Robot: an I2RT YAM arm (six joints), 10 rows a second.
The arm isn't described. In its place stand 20 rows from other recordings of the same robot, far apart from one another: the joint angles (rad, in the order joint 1, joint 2, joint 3, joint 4, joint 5, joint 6), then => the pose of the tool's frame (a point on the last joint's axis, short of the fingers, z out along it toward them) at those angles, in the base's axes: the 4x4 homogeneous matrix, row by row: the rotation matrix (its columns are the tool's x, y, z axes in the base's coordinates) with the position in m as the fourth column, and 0 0 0 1 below.
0.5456 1.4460 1.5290 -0.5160 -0.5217 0.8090 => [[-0.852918 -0.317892 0.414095 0.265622], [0.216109 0.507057 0.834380 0.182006], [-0.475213 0.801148 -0.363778 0.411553], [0 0 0 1]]
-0.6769 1.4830 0.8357 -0.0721 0.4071 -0.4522 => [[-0.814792 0.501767 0.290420 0.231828], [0.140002 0.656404 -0.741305 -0.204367], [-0.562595 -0.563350 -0.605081 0.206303], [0 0 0 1]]
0.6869 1.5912 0.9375 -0.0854 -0.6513 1.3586 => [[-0.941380 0.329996 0.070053 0.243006], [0.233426 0.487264 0.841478 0.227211], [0.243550 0.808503 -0.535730 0.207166], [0 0 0 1]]
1.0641 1.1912 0.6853 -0.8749 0.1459 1.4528 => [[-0.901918 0.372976 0.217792 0.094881], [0.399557 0.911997 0.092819 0.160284], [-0.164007 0.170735 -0.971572 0.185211], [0 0 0 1]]
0.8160 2.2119 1.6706 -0.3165 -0.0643 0.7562 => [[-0.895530 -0.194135 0.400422 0.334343], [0.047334 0.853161 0.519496 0.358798], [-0.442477 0.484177 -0.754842 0.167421], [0 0 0 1]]
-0.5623 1.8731 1.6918 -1.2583 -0.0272 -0.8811 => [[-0.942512 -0.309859 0.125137 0.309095], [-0.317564 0.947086 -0.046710 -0.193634], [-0.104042 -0.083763 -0.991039 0.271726], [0 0 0 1]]
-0.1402 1.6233 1.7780 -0.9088 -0.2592 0.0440 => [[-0.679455 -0.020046 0.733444 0.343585], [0.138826 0.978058 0.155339 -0.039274], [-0.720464 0.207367 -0.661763 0.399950], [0 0 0 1]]
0.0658 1.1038 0.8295 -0.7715 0.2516 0.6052 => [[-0.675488 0.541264 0.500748 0.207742], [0.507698 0.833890 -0.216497 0.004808], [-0.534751 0.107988 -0.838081 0.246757], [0 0 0 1]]
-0.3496 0.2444 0.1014 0.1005 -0.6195 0.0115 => [[-0.042975 -0.265666 0.963107 0.117740], [0.025633 0.963387 0.266887 -0.020924], [-0.998747 0.036157 -0.034592 0.197479], [0 0 0 1]]
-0.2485 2.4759 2.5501 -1.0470 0.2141 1.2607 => [[0.094835 0.871588 0.480978 0.510653], [0.935988 0.086472 -0.341247 -0.137379], [-0.339018 0.482552 -0.807595 0.264637], [0 0 0 1]]
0.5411 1.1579 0.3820 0.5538 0.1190 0.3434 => [[-0.316562 -0.324541 0.891326 0.205858], [0.199797 0.895757 0.397115 0.118775], [-0.927291 0.303796 -0.218721 0.202469], [0 0 0 1]]
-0.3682 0.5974 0.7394 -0.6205 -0.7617 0.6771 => [[-0.529736 0.026679 0.847743 0.124834], [0.690341 0.594244 0.412678 -0.021826], [-0.492757 0.803842 -0.333210 0.310134], [0 0 0 1]]
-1.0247 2.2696 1.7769 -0.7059 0.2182 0.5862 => [[0.081124 0.996704 -0.000597 0.239392], [0.906426 -0.074025 -0.415828 -0.408740], [-0.414502 0.033193 -0.909443 0.151291], [0 0 0 1]]
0.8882 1.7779 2.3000 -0.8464 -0.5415 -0.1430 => [[-0.060271 -0.991828 0.112451 0.210192], [-0.267738 0.124591 0.955402 0.287639], [-0.961605 0.027476 -0.273059 0.512747], [0 0 0 1]]
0.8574 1.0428 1.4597 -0.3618 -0.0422 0.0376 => [[0.006579 -0.783838 0.620931 0.127203], [0.064994 0.619967 0.781932 0.149275], [-0.997864 0.035212 0.055023 0.501651], [0 0 0 1]]
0.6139 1.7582 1.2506 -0.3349 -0.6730 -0.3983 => [[-0.256043 -0.964385 0.066357 0.298029], [-0.551474 0.202104 0.809340 0.237181], [-0.793926 0.170631 -0.583581 0.230222], [0 0 0 1]]
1.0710 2.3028 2.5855 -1.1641 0.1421 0.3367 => [[-0.621814 -0.657129 0.426062 0.236605], [-0.456362 0.746146 0.484768 0.422793], [-0.636459 0.106998 -0.763853 0.351541], [0 0 0 1]]
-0.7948 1.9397 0.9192 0.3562 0.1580 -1.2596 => [[-0.885805 -0.168690 0.432312 0.262447], [-0.439575 0.603606 -0.665157 -0.275426], [-0.148740 -0.779233 -0.608829 0.114991], [0 0 0 1]]
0.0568 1.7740 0.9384 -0.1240 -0.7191 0.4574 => [[-0.919115 -0.015832 0.393672 0.338065], [0.280547 0.675245 0.682156 0.042711], [-0.276625 0.737423 -0.616186 0.148059], [0 0 0 1]]
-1.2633 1.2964 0.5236 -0.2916 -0.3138 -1.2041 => [[-0.898879 0.061692 0.433833 0.076480], [-0.103130 0.932447 -0.346276 -0.204524], [-0.425889 -0.356002 -0.831794 0.145214], [0 0 0 1]]
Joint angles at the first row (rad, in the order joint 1, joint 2, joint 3, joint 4, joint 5, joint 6):
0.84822 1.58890 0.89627 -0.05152 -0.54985 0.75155
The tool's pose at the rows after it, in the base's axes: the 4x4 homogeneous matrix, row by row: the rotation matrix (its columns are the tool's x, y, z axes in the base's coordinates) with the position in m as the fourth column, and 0 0 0 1 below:
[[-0.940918 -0.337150 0.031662 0.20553], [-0.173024 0.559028 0.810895 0.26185], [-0.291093 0.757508 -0.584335 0.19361], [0 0 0 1]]
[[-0.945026 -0.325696 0.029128 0.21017], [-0.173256 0.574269 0.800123 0.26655], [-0.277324 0.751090 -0.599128 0.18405], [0 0 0 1]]
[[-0.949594 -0.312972 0.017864 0.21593], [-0.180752 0.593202 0.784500 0.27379], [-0.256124 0.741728 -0.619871 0.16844], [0 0 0 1]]
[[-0.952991 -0.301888 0.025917 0.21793], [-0.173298 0.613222 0.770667 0.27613], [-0.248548 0.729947 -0.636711 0.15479], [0 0 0 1]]
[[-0.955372 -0.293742 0.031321 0.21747], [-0.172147 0.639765 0.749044 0.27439], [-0.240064 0.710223 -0.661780 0.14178], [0 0 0 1]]
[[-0.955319 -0.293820 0.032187 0.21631], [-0.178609 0.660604 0.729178 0.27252], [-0.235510 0.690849 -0.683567 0.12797], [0 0 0 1]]
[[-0.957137 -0.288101 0.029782 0.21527], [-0.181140 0.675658 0.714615 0.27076], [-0.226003 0.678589 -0.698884 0.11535], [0 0 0 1]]
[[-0.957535 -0.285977 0.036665 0.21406], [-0.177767 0.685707 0.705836 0.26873], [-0.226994 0.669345 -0.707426 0.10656], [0 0 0 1]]
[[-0.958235 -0.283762 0.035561 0.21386], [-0.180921 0.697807 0.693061 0.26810], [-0.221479 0.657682 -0.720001 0.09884], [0 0 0 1]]
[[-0.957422 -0.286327 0.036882 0.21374], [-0.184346 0.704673 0.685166 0.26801], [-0.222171 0.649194 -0.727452 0.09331], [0 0 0 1]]
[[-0.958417 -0.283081 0.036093 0.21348], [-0.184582 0.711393 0.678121 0.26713], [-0.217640 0.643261 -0.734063 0.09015], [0 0 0 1]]
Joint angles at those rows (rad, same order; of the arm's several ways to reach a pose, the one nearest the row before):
0.85065 1.60850 0.90560 -0.04456 -0.53633 0.76160
0.85000 1.65304 0.91787 -0.03283 -0.53075 0.76239
0.85158 1.72152 0.93566 -0.01419 -0.52751 0.76009
0.85333 1.76297 0.92851 0.01748 -0.50884 0.76392
0.85289 1.78998 0.91100 0.03188 -0.48831 0.75677
0.85329 1.81969 0.89110 0.05332 -0.47258 0.74299
0.85299 1.84906 0.87317 0.07875 -0.46407 0.73826
0.85289 1.86710 0.85434 0.10785 -0.45192 0.73649
0.85291 1.88905 0.84979 0.11675 -0.44351 0.73056
0.85369 1.90578 0.84675 0.12738 -0.43620 0.72415
0.85295 1.91350 0.84385 0.12823 -0.43219 0.72254

